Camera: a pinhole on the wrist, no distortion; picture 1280 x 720 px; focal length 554.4 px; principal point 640.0 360.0 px. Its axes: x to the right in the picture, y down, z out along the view. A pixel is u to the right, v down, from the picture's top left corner.
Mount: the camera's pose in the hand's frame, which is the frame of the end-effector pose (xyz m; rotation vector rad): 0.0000 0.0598 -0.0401 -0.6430 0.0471 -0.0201
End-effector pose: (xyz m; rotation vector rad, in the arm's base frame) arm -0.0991 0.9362 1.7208 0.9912 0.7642 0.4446
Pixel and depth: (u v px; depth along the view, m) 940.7 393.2 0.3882
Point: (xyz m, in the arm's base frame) 0.2396 1.0917 1.9814
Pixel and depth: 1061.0 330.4 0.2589
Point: 0.1655 1.0725 1.8699
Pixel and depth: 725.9 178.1 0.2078
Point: 0.0531 0.9312 1.8711
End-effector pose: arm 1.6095 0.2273 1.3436 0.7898 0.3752 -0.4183
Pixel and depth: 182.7 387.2 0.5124
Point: 1.5302 0.2914 2.0103
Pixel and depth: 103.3 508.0 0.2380
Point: 1.5720 0.3497 1.6808
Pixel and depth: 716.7 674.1 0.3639
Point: 1.9069 0.3972 1.6561
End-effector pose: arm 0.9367 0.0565 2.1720 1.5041 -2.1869 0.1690
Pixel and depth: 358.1 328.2 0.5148
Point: 0.5582 0.2499 1.7735
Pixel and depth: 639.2 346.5 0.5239
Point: 0.4790 0.0370 1.9035
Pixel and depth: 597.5 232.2 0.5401
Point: 0.5359 0.0112 1.8010
